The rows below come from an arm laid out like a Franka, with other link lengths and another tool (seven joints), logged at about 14 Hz.
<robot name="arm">
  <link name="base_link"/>
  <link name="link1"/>
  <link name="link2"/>
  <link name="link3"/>
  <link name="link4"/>
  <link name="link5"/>
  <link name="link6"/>
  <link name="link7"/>
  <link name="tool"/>
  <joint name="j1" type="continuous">
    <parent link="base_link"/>
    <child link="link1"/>
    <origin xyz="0 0 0.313"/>
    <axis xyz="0 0 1"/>
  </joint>
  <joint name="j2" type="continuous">
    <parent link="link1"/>
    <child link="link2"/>
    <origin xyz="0 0 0"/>
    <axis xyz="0 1 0"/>
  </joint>
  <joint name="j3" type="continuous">
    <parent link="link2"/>
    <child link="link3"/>
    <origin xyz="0 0 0.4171"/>
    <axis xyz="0 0 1"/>
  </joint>
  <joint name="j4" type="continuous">
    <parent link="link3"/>
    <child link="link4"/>
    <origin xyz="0.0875 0 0"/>
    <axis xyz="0 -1 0"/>
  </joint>
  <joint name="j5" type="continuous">
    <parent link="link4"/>
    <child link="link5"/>
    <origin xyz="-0.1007 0 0.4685"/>
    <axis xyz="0 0 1"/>
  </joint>
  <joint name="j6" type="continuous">
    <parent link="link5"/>
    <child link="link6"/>
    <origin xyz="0 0 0"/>
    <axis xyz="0 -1 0"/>
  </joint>
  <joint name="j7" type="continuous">
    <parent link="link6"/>
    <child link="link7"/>
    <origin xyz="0.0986 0 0"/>
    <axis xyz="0 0 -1"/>
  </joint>
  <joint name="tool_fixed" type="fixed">
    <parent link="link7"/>
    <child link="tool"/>
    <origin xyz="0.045 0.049 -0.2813" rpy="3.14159 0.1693 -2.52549"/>
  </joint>
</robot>
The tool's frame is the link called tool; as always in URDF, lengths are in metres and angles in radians. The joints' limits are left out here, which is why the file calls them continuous.
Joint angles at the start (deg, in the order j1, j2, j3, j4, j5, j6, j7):
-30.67, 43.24, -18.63, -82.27, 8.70, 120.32, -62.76
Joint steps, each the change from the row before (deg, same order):
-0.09, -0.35, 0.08, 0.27, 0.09, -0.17, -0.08
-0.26, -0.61, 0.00, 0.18, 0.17, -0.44, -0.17
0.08, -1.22, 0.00, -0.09, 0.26, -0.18, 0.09
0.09, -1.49, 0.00, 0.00, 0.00, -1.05, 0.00
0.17, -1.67, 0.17, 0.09, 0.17, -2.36, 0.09
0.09, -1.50, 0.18, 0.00, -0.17, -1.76, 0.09
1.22, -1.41, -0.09, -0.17, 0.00, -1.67, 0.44
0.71, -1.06, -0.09, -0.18, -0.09, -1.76, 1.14
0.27, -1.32, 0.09, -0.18, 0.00, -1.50, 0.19
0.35, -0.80, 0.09, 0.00, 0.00, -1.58, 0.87
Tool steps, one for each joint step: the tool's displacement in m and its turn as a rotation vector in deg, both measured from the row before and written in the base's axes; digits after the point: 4 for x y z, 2 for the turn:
0.0024, -0.0011, 0.0072, -0.13, -0.46, 0.04
-0.0005, -0.0027, 0.0102, 0.00, -0.47, -0.18
0.0040, 0.0003, 0.0171, -0.30, -1.05, -0.18
0.0013, 0.0026, 0.0207, 0.04, -0.60, 0.02
0.0004, 0.0102, 0.0224, 1.06, -0.15, 0.01
-0.0009, 0.0073, 0.0195, 0.57, -0.09, 0.14
0.0070, 0.0181, 0.0171, 0.60, 0.02, 0.61
0.0012, 0.0126, 0.0117, 0.75, 0.48, -0.56
-0.0011, 0.0091, 0.0155, 0.63, -0.04, 0.08
0.0001, 0.0097, 0.0096, 0.77, 0.38, -0.47

